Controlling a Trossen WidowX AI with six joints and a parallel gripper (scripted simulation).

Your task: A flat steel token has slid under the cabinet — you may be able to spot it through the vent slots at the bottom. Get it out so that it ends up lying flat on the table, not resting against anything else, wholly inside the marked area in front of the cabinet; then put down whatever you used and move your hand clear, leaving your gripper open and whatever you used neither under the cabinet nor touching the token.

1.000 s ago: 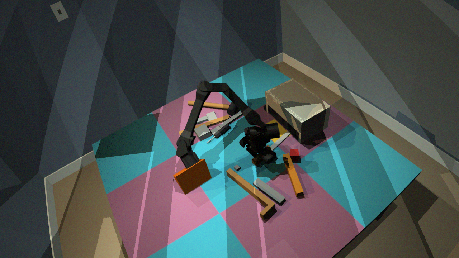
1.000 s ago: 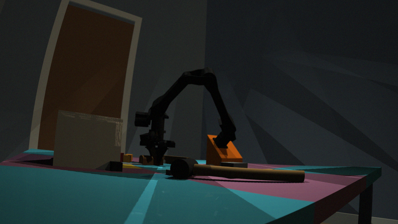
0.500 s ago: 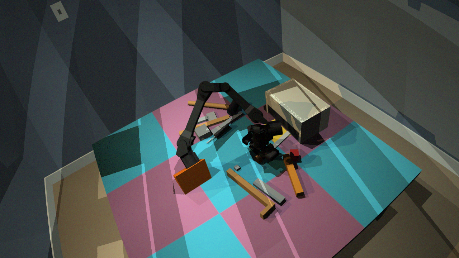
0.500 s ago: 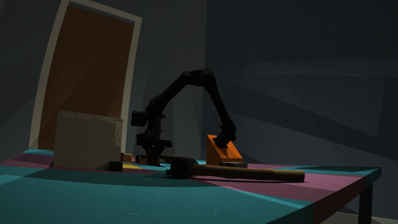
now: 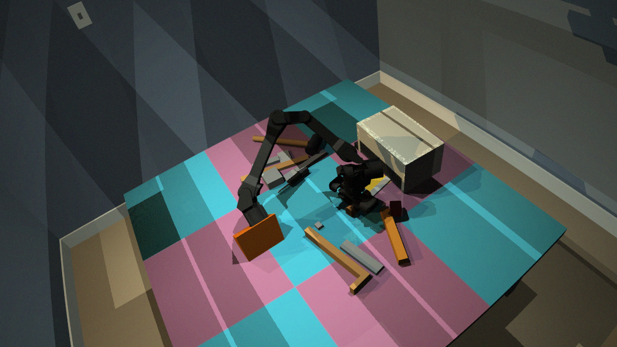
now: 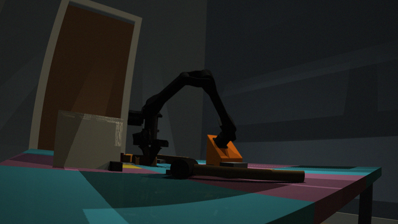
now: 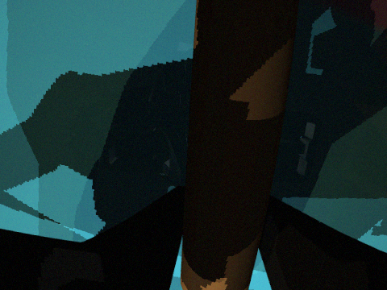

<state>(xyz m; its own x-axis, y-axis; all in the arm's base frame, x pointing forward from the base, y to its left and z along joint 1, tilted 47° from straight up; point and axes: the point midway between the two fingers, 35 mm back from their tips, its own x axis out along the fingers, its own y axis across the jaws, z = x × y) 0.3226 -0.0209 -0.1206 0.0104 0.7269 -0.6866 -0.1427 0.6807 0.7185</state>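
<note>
Right now my gripper tip is 140 mm past the small grey cube and 30 mm to the right of it. The rest, counted from my gripper tip: orange bar (20 mm ahead, 180 mm to the right, 10 mm above); then grey bar (110 mm behind, 170 mm to the right); then red cube (100 mm ahead, 110 mm to the right, 10 mm above).
</note>
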